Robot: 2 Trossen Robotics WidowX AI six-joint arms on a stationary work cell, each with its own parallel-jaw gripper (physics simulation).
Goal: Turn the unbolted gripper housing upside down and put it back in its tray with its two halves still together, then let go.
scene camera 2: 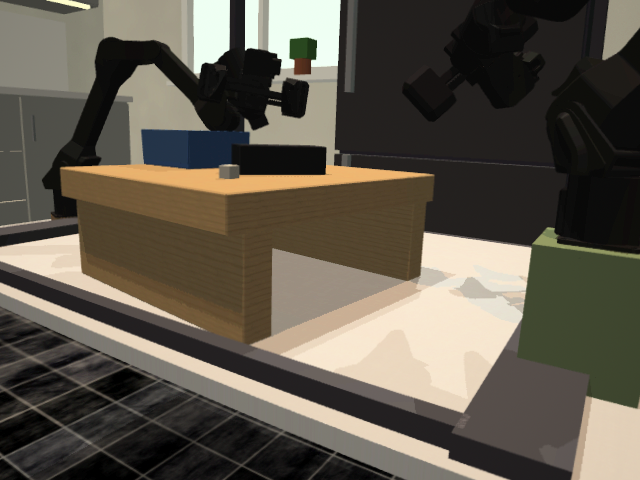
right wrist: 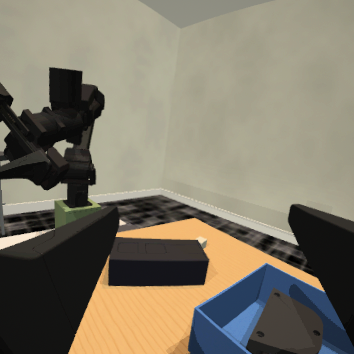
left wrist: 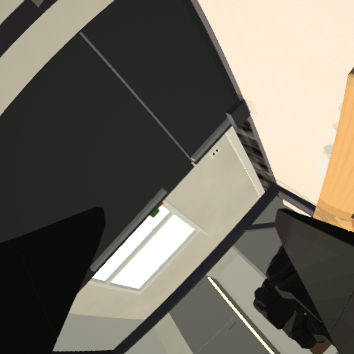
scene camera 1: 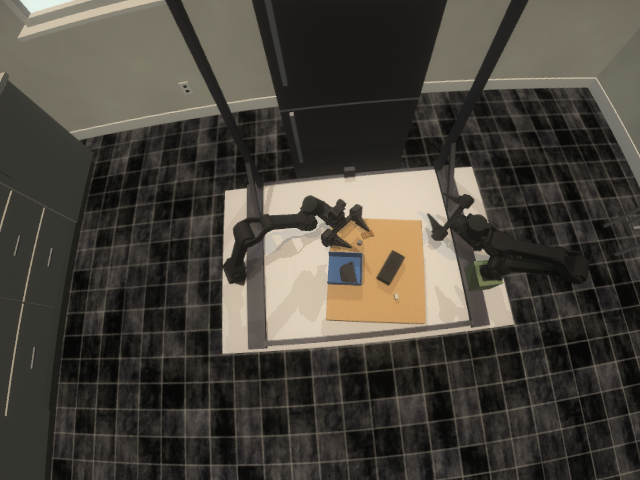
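Pixels of known places: left gripper, fingertip midpoint: (scene camera 2: 455, 81) (left wrist: 191, 216) (scene camera 1: 435, 203); right gripper, fingertip midpoint: (scene camera 2: 255, 78) (right wrist: 203, 213) (scene camera 1: 360, 239); left arm's base, link origin: (scene camera 2: 598, 242) (right wrist: 77, 202) (scene camera 1: 488, 272); right arm's base, link origin: (scene camera 2: 68, 214) (scene camera 1: 237, 276).
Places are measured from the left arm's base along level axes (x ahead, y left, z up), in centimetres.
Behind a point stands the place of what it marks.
Observation:
The dark gripper housing (scene camera 1: 347, 272) {x 55.5, y -4.5, z 6.5 cm} (right wrist: 287, 322) {x 55.2, y -4.7, z 6.5 cm} lies in the blue tray (scene camera 1: 329, 268) {x 61.9, y -7.3, z 3.9 cm} (scene camera 2: 165, 148) {x 56.8, y -0.6, z 5.7 cm} (right wrist: 230, 300) {x 50.3, y -6.1, z 6.8 cm}. Its flat face with several small holes shows in the right wrist view; whether both halves are together cannot be made out. In scene camera 2 the tray wall hides it. My right gripper (scene camera 1: 360, 239) {x 50.3, y -13.2, z 16.7 cm} (right wrist: 203, 213) {x 50.3, y -13.2, z 16.7 cm} is open and empty, above the wooden stand and beyond the tray's far edge in scene camera 1. My left gripper (scene camera 1: 436, 204) {x 21.8, y -23.8, z 16.7 cm} (left wrist: 191, 216) {x 21.8, y -23.8, z 16.7 cm} is open and empty, raised at the right, away from the tray.
A black box (scene camera 1: 390, 267) {x 39.7, y -4.7, z 6.6 cm} (scene camera 2: 281, 159) {x 37.5, y -3.0, z 5.0 cm} (right wrist: 157, 272) {x 41.4, y -6.8, z 5.0 cm} and a small pale cube (scene camera 1: 396, 296) {x 38.7, y 5.7, z 4.6 cm} (scene camera 2: 229, 171) {x 37.9, y 6.4, z 3.9 cm} (right wrist: 201, 242) {x 39.4, y 5.0, z 4.4 cm} rest on the wooden stand (scene camera 1: 377, 312) {x 46.1, y 10.6, z 3.0 cm} (scene camera 2: 155, 180) {x 42.1, y 13.6, z 3.0 cm}, right of the tray. A green block (scene camera 2: 573, 310) {x 1.0, y 5.0, z -5.2 cm} (right wrist: 70, 215) {x 5.0, y -3.7, z -1.4 cm} stands under the left arm's base.

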